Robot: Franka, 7 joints.
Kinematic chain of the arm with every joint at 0, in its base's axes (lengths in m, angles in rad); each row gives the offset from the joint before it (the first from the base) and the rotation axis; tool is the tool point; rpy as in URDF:
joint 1: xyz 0 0 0.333 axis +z
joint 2: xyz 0 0 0 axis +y
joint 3: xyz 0 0 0.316 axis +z
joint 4: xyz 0.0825 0 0 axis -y
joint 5: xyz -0.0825 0 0.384 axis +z
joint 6: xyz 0 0 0 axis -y
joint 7: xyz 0.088 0 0 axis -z
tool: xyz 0 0 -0.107 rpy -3.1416 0 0
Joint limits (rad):
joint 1: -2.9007..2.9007
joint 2: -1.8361..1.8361
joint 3: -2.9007..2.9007
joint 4: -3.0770..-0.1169
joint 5: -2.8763..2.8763
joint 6: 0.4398..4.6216
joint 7: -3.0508..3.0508
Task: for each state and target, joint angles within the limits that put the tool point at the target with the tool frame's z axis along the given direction. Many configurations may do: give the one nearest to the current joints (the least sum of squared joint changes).
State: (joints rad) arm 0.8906 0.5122 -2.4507 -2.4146 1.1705 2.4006 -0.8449
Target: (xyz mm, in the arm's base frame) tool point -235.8 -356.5 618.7 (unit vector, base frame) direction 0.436 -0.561 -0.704
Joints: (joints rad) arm 0.5155 0.4819 -2.9007 -2.1356 0.9055 1.6787 -0.8449
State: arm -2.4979 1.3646 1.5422 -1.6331 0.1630 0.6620 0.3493
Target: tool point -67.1 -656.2 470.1 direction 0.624 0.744 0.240
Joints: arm -2.2947 1.5028 1.6867 -0.8219 0.4102 0.8755 0.3493
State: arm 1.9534 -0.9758 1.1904 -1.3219 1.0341 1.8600 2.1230
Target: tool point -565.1 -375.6 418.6 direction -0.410 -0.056 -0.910
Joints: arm 1.6603 -1.1744 1.5545 -1.6640 1.2379 2.0142 2.1230
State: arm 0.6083 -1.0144 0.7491 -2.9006 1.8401 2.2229 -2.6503
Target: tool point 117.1 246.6 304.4 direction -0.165 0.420 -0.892
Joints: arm 0.4520 -0.9747 0.8278 -3.0714 1.3450 2.1151 -2.6503
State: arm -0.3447 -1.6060 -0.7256 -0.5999 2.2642 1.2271 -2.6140
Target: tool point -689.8 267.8 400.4 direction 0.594 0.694 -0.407
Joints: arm -0.3991 -1.8004 -0.5341 -0.7670 2.3213 0.7815 -2.6140
